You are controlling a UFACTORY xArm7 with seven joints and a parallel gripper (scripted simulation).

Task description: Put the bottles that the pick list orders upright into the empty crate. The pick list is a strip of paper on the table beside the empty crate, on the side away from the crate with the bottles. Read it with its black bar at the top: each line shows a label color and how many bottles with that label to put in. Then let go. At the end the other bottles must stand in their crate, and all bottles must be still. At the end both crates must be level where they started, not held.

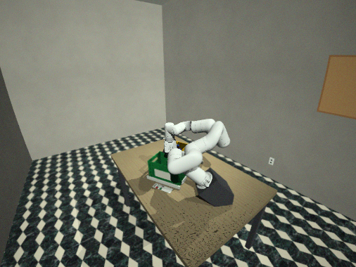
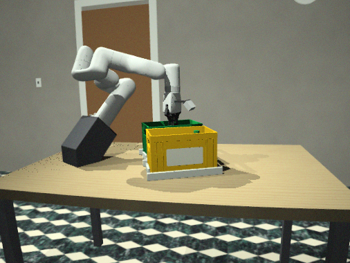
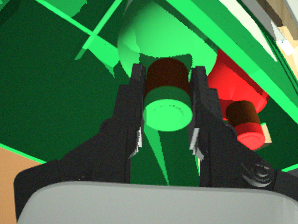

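Now: hand 7 cm above the green-capped bottle. Round my hand: red bottle 6 cm behind, 6 cm to the right, 9 cm below; then green crate 3 cm behind, 3 cm to the left, 10 cm below; then yellow crate 11 cm ahead, 16 cm to the right, 10 cm below.
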